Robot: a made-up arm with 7 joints.
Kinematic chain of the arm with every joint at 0, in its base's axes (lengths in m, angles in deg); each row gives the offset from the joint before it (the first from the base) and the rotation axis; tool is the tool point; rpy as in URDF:
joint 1: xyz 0 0 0 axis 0.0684 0.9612 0.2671
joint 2: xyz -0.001 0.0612 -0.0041 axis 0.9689 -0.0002 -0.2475
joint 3: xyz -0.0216 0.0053 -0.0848 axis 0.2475 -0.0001 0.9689
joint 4: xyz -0.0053 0 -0.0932 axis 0.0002 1 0
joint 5: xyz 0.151 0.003 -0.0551 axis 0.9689 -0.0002 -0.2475
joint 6: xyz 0.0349 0 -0.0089 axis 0.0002 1 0
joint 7: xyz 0.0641 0 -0.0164 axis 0.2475 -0.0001 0.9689
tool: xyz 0 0 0 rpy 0 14.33 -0.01
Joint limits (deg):
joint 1: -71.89..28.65
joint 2: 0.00..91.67
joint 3: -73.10..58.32
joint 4: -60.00..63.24
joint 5: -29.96..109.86
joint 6: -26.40..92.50
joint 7: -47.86..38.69
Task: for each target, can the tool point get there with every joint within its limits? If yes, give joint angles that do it. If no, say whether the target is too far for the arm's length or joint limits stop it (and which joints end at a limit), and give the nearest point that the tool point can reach.
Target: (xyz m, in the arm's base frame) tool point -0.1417 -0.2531 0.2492
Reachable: no: joint limits stop it (at a limit: joint 1, joint 2) | nearest point 0.0138 -0.1189 0.0765 | short by 0.268 m
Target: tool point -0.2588 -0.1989 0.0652
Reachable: no: joint limits stop it (at a limit: joint 1, joint 2, joint 3) | nearest point -0.0362 -0.0993 0.0240 | short by 0.247 m
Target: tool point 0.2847 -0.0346 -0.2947
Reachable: yes | joints -33.09 9.31 -32.24 35.55 -18.27 6.25 -24.16
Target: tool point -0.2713 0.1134 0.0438
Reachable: no: joint limits stop it (at a limit: joint 1, joint 2, joint 3, joint 4) | nearest point -0.0949 0.0848 0.1055 | short by 0.189 m
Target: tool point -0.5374 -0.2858 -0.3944
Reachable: no: too far | nearest point -0.2590 -0.0754 -0.3209 | short by 0.357 m
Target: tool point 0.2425 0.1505 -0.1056
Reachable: yes | joints -4.90 51.36 1.87 -32.56 -3.50 54.24 15.05
